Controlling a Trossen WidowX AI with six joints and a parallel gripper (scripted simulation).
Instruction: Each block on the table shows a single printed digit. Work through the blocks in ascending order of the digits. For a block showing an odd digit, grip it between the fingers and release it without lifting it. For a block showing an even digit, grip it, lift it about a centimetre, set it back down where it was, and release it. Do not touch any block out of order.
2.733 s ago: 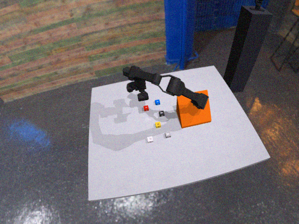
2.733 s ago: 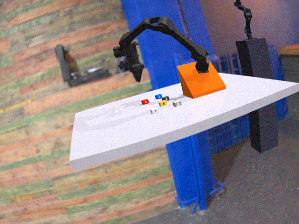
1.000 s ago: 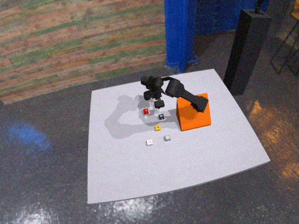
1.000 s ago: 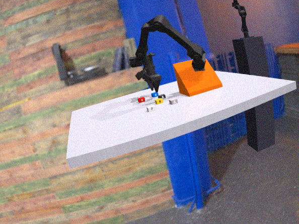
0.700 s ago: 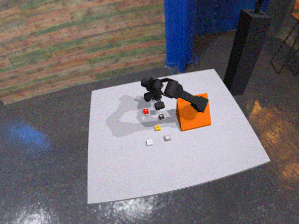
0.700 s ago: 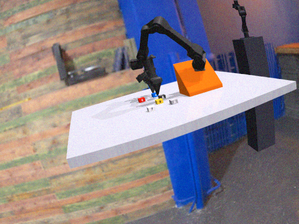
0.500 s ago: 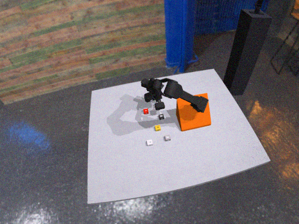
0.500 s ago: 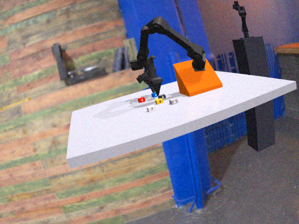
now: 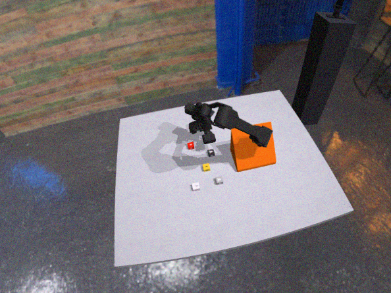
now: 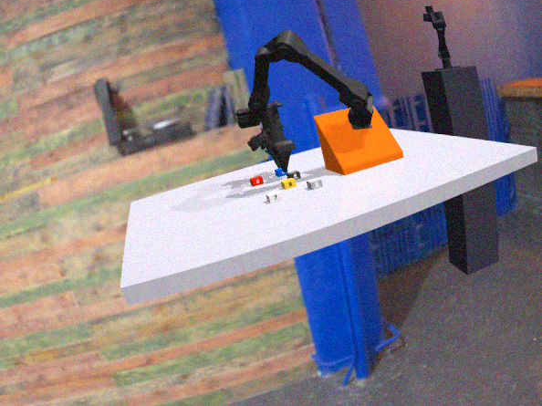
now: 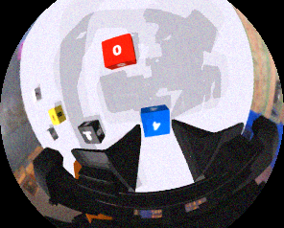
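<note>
My gripper tip is 1 cm short of the blue block. Round my gripper tip: red block (9 cm ahead, 4 cm to the left); then yellow block (19 cm to the left, 2 cm ahead); then black block (10 cm to the left, 1 cm behind).
</note>
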